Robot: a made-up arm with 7 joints.
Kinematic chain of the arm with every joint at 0, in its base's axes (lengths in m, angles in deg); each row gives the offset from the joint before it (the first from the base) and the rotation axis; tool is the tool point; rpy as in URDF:
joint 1: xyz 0 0 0.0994 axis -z
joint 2: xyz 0 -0.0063 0.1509 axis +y
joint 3: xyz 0 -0.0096 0.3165 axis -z
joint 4: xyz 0 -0.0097 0.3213 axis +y
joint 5: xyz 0 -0.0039 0.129 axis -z
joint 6: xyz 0 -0.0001 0.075 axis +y
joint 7: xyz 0 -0.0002 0.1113 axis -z
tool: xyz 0 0 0 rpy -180 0 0
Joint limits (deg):
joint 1: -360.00..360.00
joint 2: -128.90..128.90
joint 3: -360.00..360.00
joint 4: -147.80..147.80
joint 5: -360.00..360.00
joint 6: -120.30..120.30
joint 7: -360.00..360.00
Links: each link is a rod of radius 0.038 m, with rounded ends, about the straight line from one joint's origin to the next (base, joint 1, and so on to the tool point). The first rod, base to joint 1, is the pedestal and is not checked.
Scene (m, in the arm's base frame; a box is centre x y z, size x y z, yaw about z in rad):
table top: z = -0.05
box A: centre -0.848 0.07 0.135 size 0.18 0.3 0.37 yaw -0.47
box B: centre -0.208 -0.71 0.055 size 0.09 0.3 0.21 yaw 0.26
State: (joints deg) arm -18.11 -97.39 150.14 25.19 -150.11 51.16 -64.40
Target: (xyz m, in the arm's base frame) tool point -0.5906 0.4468 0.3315
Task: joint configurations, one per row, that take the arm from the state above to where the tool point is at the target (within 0.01 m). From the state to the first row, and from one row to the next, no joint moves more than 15 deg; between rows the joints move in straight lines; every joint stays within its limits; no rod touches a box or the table.
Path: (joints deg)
1: -17.06 -87.27 144.03 12.87 -142.20 51.04 -72.24
2: -16.01 -77.15 137.92 0.54 -134.30 50.91 -80.08
3: -14.96 -67.03 131.81 -11.78 -126.39 50.79 -87.92
4: -13.91 -56.91 125.70 -24.11 -118.48 50.66 -95.76
5: -2.28 -66.90 138.33 -30.09 -116.39 50.09 -92.65
6: 9.35 -76.89 150.96 -36.08 -114.30 49.51 -89.55
7: 20.98 -86.88 163.60 -42.07 -112.22 48.93 -86.45
8: 22.57 -89.66 157.04 -43.11 -124.90 57.55 -80.94
9: 24.16 -92.44 150.48 -44.15 -137.59 66.17 -75.43
10: 25.75 -95.21 143.92 -45.20 -150.27 74.78 -69.91
11: 27.34 -97.99 137.36 -46.24 -162.96 83.40 -64.40

